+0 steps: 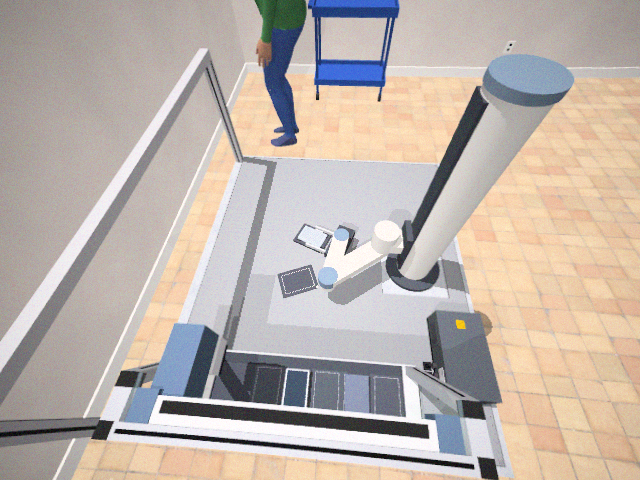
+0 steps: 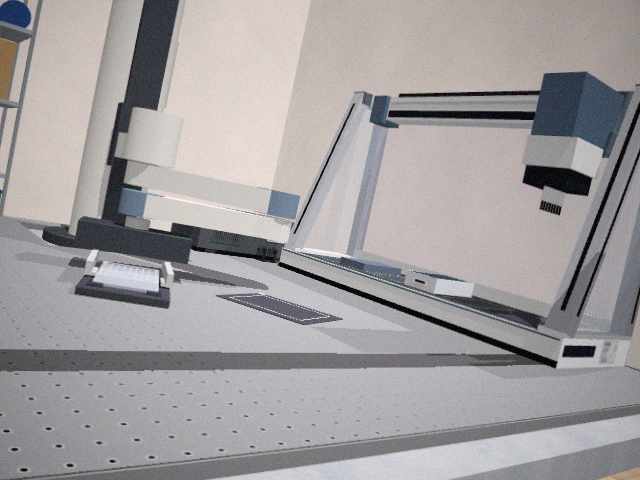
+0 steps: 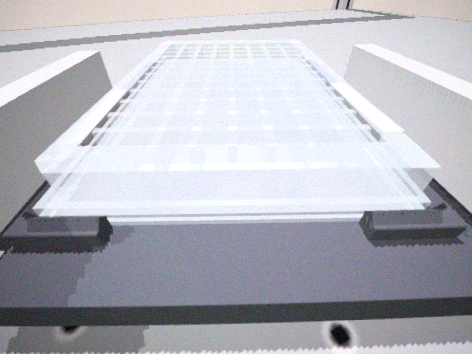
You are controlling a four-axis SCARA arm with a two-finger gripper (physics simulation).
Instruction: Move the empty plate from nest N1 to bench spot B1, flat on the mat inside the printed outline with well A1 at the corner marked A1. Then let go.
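Frame: origin at the arm's base, x ahead, y up, z right, level; millimetres.
Seen in the pictures: gripper, fingertip midpoint: (image 1: 310, 235) (image 2: 129, 274) (image 3: 229, 72); arm's base, origin of the base link: (image 1: 411, 267).
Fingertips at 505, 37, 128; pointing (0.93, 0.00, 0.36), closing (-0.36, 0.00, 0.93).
Observation:
Pixels of each thing's middle, then the offset from my fingertips to it, as dx, dy, dz. "spot": a spot on its surface instead. Level surfaces: height alone.
- clear empty plate, body centre: (image 3: 232, 89) (image 2: 128, 276) (image 1: 312, 236) -8, -4, -2
- dark nest, body centre: (image 3: 233, 113) (image 2: 127, 284) (image 1: 312, 237) -7, -16, -2
- dark mat with a printed white outline, its level: dy -23
- gantry machine, surface spot: (image 2: 460, 105) spot: -114, +449, -751
- dark grey box, surface spot: (image 1: 462, 356) spot: -609, +91, -544
The clear empty plate (image 1: 313, 237) (image 2: 129, 277) (image 3: 232, 187) lies flat in the dark nest (image 2: 124, 298) (image 3: 230, 265), between its corner blocks. My gripper (image 1: 311, 235) (image 2: 130, 268) (image 3: 229, 72) is shut on the plate, with one pale finger along each long side. Any gap under the plate is too small to tell. A dark mat with a printed white outline (image 1: 297, 281) (image 2: 281, 308) lies beside the nest, towards the gantry, with no plate on it. Its A1 corner mark is too small to read.
The arm's elbow (image 1: 327, 277) is close beside the mat. The column (image 1: 454, 191) (image 2: 98, 118) rises behind the arm. A gantry machine (image 1: 294, 421) (image 2: 460, 105) has several deck positions. A dark grey box (image 1: 462, 356) stands near it. A person (image 1: 281, 77) and a blue cart (image 1: 351, 72) stand beyond the bench.

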